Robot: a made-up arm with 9 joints.
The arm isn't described. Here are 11 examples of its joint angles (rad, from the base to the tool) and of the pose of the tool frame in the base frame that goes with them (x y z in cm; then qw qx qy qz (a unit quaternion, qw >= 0)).
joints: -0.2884 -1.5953 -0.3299 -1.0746 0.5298 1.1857 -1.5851 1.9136 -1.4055
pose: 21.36 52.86 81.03 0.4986 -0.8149 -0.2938 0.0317
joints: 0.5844 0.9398 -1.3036 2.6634 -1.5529 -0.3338 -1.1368 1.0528 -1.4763
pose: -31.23 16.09 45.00 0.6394 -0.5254 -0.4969 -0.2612
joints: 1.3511 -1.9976 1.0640 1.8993 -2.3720 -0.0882 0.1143 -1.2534 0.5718
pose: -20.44 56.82 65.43 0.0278 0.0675 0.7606 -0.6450
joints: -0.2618 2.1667 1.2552 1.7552 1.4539 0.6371 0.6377 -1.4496 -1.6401
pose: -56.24 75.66 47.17 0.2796 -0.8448 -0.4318 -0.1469
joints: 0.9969 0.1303 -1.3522 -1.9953 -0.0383 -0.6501 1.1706 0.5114 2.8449
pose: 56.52 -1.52 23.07 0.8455 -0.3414 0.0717 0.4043
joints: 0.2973 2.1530 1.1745 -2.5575 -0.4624 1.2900 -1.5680 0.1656 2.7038
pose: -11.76 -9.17 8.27 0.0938 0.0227 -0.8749 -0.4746
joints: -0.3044 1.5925 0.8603 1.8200 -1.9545 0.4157 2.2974 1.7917 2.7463
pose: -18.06 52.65 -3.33 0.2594 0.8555 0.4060 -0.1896
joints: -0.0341 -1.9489 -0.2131 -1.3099 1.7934 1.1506 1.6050 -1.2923 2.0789
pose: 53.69 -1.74 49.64 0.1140 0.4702 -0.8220 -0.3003
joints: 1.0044 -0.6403 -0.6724 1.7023 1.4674 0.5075 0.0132 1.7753 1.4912
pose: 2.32 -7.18 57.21 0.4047 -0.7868 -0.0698 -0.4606
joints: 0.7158 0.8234 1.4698 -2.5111 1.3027 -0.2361 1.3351 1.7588 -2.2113
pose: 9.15 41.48 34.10 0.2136 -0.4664 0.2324 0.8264
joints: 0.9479 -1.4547 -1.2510 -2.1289 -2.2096 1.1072 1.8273 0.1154 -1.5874
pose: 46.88 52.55 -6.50 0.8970 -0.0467 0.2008 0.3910
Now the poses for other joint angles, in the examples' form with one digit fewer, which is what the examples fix.
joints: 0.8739 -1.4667 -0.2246 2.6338 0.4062 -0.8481 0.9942 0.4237 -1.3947
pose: 74.6 36.7 19.8 0.068 0.948 -0.306 -0.047
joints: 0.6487 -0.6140 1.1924 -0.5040 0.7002 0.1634 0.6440 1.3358 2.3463
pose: -35.2 -15.5 46.4 0.264 -0.543 -0.647 -0.466
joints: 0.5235 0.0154 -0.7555 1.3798 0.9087 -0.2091 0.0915 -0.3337 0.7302
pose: -19.4 -46.8 50.4 0.527 -0.193 -0.744 -0.362
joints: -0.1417 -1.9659 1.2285 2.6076 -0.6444 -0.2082 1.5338 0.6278 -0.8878
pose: 2.2 -11.7 66.6 0.428 -0.567 0.580 -0.399
